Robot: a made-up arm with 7 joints. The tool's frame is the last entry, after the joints.
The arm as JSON. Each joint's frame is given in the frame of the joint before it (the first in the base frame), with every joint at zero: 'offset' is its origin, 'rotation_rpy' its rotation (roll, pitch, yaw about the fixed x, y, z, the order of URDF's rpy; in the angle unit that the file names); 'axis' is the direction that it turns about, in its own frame. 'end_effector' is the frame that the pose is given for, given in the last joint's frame.
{
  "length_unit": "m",
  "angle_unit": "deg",
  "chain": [
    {
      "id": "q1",
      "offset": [
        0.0,
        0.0,
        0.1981
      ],
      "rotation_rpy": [
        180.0,
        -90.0,
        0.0
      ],
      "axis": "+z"
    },
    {
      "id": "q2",
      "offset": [
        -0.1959,
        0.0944,
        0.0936
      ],
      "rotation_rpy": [
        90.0,
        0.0,
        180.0
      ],
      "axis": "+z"
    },
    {
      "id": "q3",
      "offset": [
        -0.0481,
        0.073,
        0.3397
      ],
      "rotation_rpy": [
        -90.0,
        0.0,
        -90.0
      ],
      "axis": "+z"
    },
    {
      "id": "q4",
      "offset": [
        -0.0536,
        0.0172,
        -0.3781
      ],
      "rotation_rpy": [
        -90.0,
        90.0,
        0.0
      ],
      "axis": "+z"
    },
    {
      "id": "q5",
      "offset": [
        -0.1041,
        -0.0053,
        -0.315
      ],
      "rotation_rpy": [
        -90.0,
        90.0,
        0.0
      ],
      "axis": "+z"
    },
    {
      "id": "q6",
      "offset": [
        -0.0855,
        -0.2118,
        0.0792
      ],
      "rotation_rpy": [
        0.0,
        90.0,
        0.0
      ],
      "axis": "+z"
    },
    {
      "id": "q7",
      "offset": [
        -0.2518,
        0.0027,
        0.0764
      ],
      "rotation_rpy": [
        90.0,
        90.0,
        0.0
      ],
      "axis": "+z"
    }
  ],
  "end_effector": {
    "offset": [
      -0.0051,
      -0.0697,
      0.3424
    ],
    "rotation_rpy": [
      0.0,
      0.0,
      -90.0
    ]
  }
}
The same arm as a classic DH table. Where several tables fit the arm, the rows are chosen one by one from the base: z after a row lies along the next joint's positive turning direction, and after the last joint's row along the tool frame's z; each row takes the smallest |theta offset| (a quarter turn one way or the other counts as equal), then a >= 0, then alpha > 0; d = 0 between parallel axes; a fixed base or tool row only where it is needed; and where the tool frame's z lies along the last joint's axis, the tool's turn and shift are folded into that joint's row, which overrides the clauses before.
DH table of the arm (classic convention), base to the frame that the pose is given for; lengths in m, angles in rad. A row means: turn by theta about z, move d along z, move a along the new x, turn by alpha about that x. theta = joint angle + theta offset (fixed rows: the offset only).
base (fixed): a 0, alpha 1.5708, d 0.1981, theta_offset 1.5708
q1: a 0.1959, alpha 1.5708, d 0.0936, theta_offset -1.5708
q2: a 0.073, alpha 1.5708, d 0.4341, theta_offset 1.5708
q3: a 0.0536, alpha 1.5708, d -0.4262, theta_offset 0
q4: a 0.1041, alpha 1.5708, d -0.2978, theta_offset 1.5708
q5: a -0.2118, alpha 1.5708, d 0.0739, theta_offset 0
q6: a 0.2518, alpha -1.5708, d -0.0091, theta_offset 1.5708
q7: a 0.0699, alpha 0, d 0, theta_offset -0.073
tool (fixed): a 0, alpha 0, d 0.3397, theta_offset 0.073

